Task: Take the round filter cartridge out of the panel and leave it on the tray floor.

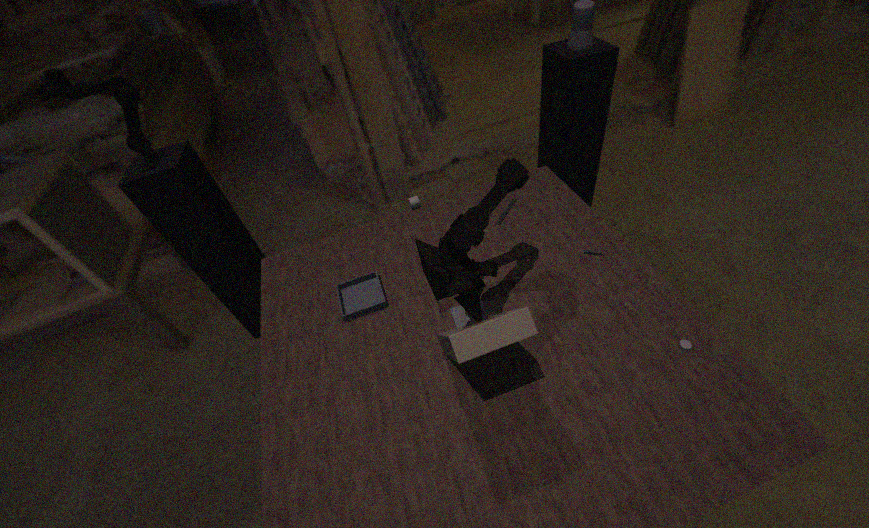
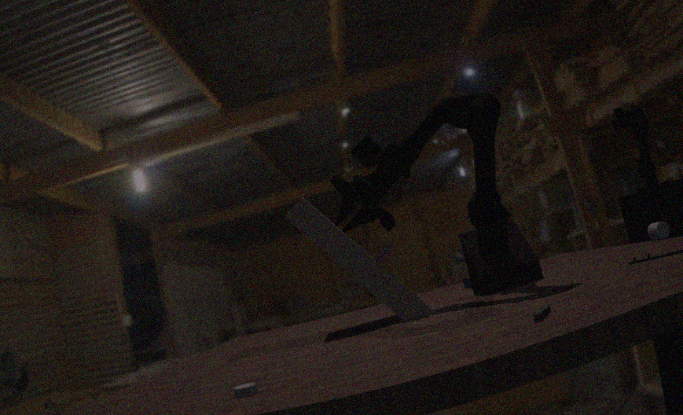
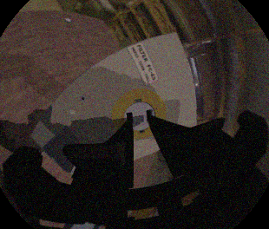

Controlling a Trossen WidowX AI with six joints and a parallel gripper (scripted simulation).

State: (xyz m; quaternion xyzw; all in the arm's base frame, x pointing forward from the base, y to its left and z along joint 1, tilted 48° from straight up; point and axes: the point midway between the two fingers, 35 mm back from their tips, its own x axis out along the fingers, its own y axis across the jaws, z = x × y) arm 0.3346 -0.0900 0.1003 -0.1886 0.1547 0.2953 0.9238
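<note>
Right now my gripper tip is 2 cm short of the round filter cartridge and 1 cm above it. The rest, counted from my gripper tip: service panel: 8 cm below, 3 cm behind; then grey tray: 40 cm behind, 30 cm to the right, 23 cm below.
</note>
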